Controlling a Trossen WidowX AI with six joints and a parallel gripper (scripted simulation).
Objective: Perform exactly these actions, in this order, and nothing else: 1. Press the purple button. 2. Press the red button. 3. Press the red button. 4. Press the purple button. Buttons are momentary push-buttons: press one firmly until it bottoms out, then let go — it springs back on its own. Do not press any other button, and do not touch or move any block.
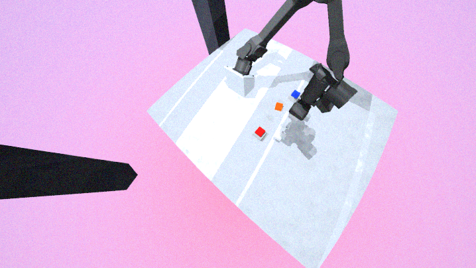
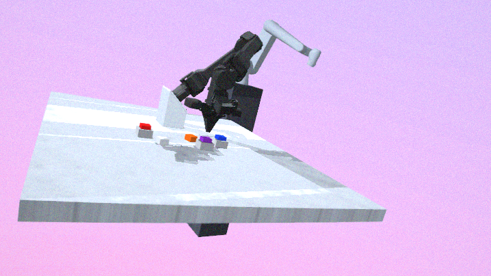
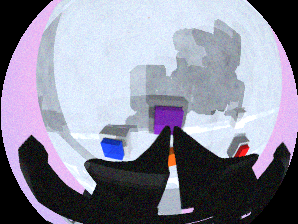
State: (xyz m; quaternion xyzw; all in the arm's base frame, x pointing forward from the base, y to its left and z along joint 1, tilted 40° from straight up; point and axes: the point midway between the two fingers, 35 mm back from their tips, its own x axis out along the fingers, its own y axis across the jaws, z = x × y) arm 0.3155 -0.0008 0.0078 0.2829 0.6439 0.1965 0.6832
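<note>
The purple button is 3 cm below my gripper tip. Round my gripper tip: white block: 14 cm to the right, 5 cm below, 2 cm behind; then orange block: 9 cm behind, 5 cm below, 1 cm to the right; then blue button: 9 cm to the left, 5 cm behind, 3 cm below.
</note>
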